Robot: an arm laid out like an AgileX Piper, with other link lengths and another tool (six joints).
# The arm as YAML. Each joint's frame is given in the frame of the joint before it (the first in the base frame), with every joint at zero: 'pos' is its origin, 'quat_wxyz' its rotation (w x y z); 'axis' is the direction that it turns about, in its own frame. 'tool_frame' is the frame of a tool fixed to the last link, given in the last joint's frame.
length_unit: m
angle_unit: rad
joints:
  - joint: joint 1
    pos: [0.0, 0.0, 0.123]
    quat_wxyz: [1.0, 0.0, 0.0, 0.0]
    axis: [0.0, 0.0, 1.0]
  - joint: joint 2
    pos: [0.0, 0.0, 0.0]
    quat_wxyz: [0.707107, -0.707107, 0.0, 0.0]
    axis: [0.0, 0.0, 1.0]
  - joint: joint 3
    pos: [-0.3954, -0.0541, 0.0]
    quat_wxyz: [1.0, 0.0, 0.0, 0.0]
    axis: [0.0, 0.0, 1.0]
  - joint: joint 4
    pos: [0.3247, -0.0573, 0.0]
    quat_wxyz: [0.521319, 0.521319, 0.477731, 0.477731]
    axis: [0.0, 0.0, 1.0]
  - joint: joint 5
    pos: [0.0, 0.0, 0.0]
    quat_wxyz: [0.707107, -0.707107, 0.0, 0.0]
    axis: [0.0, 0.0, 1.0]
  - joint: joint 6
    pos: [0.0, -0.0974, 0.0]
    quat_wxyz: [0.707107, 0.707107, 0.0, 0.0]
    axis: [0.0, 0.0, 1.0]
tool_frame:
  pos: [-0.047, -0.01, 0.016]
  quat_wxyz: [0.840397, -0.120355, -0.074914, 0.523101]
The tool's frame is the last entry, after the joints.
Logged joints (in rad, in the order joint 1, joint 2, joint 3, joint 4, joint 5, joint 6), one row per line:
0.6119 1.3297 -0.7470 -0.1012 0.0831 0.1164
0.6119 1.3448 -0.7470 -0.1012 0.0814 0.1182
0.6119 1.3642 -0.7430 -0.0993 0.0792 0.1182
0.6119 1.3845 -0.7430 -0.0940 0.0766 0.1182
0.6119 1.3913 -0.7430 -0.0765 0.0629 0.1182
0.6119 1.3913 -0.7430 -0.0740 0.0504 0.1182
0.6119 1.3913 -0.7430 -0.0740 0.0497 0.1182
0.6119 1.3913 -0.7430 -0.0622 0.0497 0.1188
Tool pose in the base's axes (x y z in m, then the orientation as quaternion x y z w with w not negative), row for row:
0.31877 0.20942 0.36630 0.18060 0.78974 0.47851 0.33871
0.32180 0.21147 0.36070 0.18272 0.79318 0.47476 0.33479
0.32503 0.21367 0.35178 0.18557 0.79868 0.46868 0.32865
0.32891 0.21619 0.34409 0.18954 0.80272 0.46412 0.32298
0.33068 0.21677 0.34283 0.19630 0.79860 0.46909 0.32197
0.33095 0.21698 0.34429 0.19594 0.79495 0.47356 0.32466
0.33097 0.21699 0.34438 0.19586 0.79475 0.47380 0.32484
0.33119 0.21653 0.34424 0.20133 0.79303 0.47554 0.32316
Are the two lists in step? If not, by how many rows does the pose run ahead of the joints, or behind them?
They are in step.
